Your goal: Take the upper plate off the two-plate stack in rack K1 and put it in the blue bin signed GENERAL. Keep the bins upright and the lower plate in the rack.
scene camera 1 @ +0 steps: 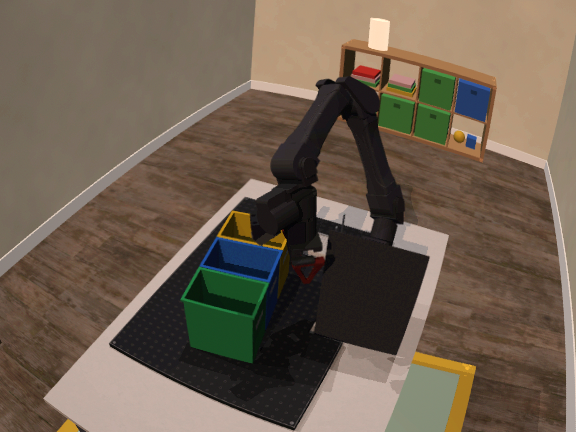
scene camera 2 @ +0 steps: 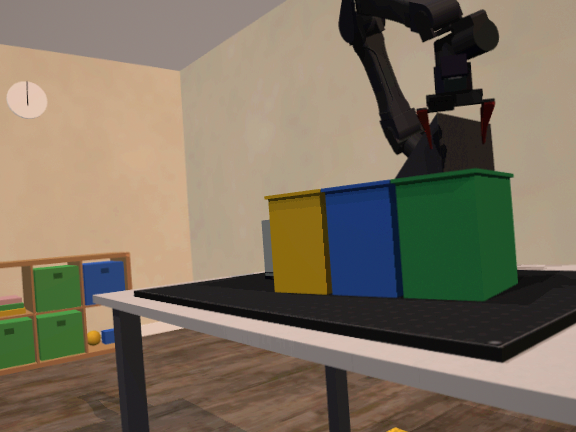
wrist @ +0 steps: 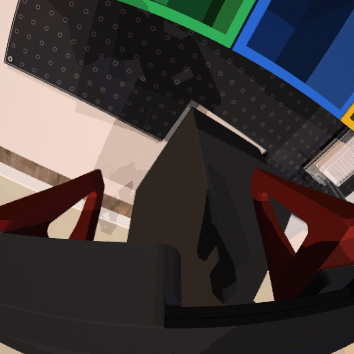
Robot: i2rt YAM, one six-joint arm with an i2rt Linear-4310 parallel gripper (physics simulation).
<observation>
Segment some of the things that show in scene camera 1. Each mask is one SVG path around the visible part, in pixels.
My gripper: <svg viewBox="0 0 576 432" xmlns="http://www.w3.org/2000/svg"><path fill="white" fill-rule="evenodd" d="M316 215L310 219L297 220L297 222L306 222L305 243L288 245L287 243L292 267L303 284L309 284L325 264L323 256L314 257L311 255L301 257L303 251L322 251L323 245L316 228ZM314 266L308 278L305 278L301 267Z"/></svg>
A yellow bin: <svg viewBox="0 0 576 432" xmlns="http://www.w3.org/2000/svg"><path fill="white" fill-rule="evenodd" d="M282 230L279 235L262 245L263 247L283 250L280 258L278 299L289 273L290 261L287 240ZM232 211L217 237L261 246L252 239L250 214Z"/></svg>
A blue bin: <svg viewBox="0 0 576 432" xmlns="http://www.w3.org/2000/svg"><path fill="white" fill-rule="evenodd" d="M216 237L199 267L268 282L269 287L266 291L266 330L277 304L280 258L283 250Z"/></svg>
A green bin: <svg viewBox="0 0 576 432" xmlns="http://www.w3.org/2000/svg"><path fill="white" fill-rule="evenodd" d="M199 267L180 299L184 302L190 347L253 364L265 334L266 291L269 283Z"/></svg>
</observation>
